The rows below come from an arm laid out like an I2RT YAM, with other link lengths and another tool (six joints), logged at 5 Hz.
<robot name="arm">
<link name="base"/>
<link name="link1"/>
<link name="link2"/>
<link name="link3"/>
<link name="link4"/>
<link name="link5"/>
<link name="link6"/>
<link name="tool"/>
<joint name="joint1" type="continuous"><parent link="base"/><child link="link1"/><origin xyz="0 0 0.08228" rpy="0 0 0"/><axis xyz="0 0 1"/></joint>
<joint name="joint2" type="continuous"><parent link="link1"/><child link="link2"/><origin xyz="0.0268 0.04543 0.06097" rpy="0 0 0"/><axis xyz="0 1 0"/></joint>
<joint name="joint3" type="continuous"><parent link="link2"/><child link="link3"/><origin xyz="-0.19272 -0.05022 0" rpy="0 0 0"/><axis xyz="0 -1 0"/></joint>
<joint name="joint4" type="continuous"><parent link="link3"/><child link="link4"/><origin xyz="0.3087 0.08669 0.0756" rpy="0 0 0"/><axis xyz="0 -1 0"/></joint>
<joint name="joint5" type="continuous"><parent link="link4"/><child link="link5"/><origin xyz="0.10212 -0.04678 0.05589" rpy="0 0 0"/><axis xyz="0 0 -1"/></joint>
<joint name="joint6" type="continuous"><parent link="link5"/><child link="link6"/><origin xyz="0.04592 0 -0.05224" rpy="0 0 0"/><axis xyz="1 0 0"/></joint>
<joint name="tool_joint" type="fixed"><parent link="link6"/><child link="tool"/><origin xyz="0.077 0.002 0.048" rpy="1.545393 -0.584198 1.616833"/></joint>
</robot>
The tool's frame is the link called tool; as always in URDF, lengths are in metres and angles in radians. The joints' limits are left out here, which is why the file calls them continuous.
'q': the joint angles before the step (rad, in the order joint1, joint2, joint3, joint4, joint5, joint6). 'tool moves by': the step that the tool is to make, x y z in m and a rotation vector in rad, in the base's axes. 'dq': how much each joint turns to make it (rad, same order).
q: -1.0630, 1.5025, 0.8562, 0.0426, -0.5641, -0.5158
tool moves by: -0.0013, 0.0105, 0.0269, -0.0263, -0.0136, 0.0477
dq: -0.0015, -0.0846, -0.0003, -0.0735, -0.0402, -0.0341
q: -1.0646, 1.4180, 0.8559, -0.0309, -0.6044, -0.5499
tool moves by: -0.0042, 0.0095, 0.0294, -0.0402, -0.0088, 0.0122
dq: -0.0001, -0.1020, -0.0093, -0.0648, -0.0039, -0.0202
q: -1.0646, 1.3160, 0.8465, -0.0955, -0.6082, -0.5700
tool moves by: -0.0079, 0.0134, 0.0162, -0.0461, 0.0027, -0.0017
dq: 0.0001, -0.1165, -0.0539, -0.0374, 0.0145, -0.0244
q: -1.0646, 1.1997, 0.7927, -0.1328, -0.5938, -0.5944
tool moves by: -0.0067, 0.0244, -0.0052, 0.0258, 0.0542, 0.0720
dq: 0.0001, -0.0802, -0.0257, -0.1521, -0.0405, -0.0844
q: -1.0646, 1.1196, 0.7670, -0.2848, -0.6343, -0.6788
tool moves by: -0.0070, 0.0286, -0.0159, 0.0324, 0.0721, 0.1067
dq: 0.0011, -0.0447, -0.0148, -0.1745, -0.0494, -0.1325
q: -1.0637, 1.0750, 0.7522, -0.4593, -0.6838, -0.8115
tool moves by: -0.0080, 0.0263, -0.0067, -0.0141, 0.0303, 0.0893
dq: 0.0021, -0.0739, -0.0431, -0.1064, -0.0352, -0.1132
